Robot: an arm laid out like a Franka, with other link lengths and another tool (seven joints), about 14 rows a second.
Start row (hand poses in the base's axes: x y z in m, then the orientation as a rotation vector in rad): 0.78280, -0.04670, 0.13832, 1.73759, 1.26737, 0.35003
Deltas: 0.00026, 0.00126, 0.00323, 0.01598, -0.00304, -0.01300; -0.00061, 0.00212, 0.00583, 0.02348, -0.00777, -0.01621; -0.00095, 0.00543, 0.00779, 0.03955, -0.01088, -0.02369; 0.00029, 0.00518, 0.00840, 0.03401, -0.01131, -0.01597; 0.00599, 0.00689, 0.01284, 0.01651, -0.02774, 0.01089; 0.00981, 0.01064, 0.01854, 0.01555, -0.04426, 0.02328; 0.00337, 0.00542, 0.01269, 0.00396, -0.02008, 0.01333; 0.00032, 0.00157, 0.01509, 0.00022, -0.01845, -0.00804; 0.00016, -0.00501, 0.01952, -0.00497, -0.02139, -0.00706; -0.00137, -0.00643, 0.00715, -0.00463, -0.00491, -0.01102; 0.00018, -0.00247, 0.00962, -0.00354, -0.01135, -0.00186; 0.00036, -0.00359, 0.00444, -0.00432, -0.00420, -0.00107; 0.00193, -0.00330, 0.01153, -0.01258, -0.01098, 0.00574
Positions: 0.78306, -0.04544, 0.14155, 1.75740, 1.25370, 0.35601; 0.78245, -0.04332, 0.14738, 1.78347, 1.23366, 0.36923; 0.78150, -0.03789, 0.15517, 1.82586, 1.20417, 0.39170; 0.78179, -0.03271, 0.16357, 1.85885, 1.18107, 0.41525; 0.78778, -0.02582, 0.17641, 1.85580, 1.17286, 0.45673; 0.79759, -0.01518, 0.19495, 1.83786, 1.16532, 0.51880; 0.80096, -0.00976, 0.20764, 1.82539, 1.16458, 0.54631; 0.80128, -0.00819, 0.22273, 1.82085, 1.14442, 0.55758; 0.80144, -0.01320, 0.24225, 1.80992, 1.12371, 0.56836; 0.80007, -0.01963, 0.24940, 1.80879, 1.11026, 0.56301; 0.80025, -0.02210, 0.25902, 1.80133, 1.10118, 0.56922; 0.80061, -0.02569, 0.26346, 1.79615, 1.09777, 0.56934; 0.80254, -0.02899, 0.27499, 1.77761, 1.09711, 0.57391
